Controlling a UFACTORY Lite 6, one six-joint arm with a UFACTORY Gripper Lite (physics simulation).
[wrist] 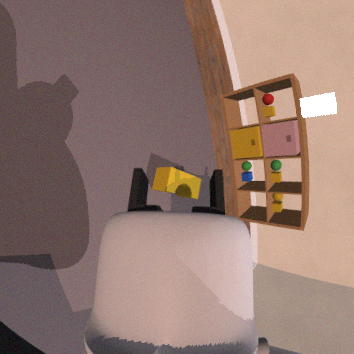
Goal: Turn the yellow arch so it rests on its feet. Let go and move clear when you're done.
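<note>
The yellow arch lies on the grey surface near the middle of the wrist view. One plain end block faces left, and its rounded cut-out shows at the lower right, opening toward the gripper body. Which side it rests on is hard to tell from this angle. My gripper is open, with one black finger to the left of the arch and the other to its right. A gap shows between the arch and each finger. The arch's shadow falls around it.
A wooden edge strip runs down the right of the grey surface. Beyond it a wooden shelf unit holds coloured balls and blocks, with a yellow panel and a pink panel. Large arm shadows cover the left side.
</note>
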